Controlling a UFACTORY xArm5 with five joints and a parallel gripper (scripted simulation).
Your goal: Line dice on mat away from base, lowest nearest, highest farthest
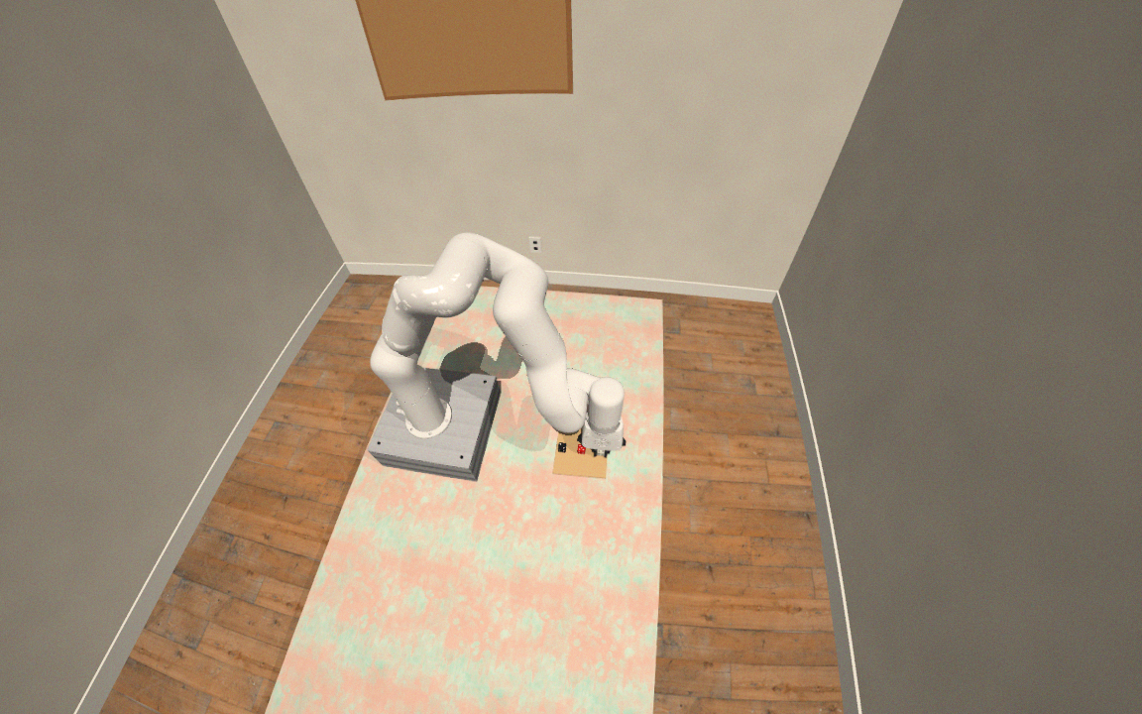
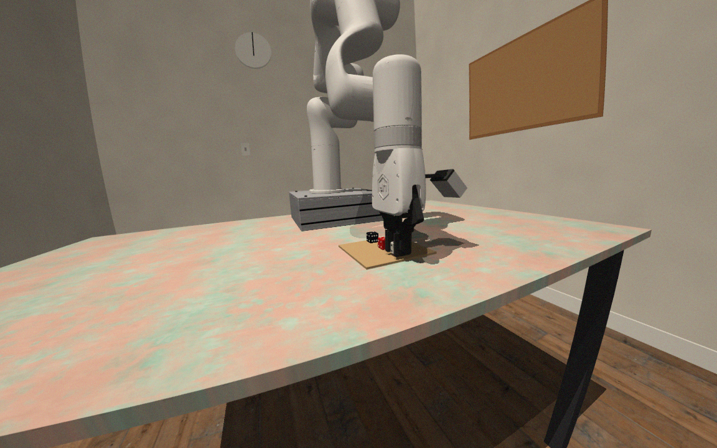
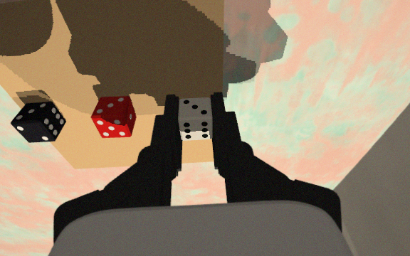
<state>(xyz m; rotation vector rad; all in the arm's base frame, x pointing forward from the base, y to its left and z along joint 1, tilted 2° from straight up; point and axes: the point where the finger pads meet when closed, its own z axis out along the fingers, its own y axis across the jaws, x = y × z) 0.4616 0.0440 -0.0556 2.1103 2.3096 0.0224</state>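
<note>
Right now my hand is 10 mm above the white die. The rest, counted from my hand: black die 100 mm behind, 20 mm below, 10 mm to the right; red die 50 mm behind, 20 mm below; tan mat 50 mm behind, 30 mm below, 10 mm to the right.
</note>
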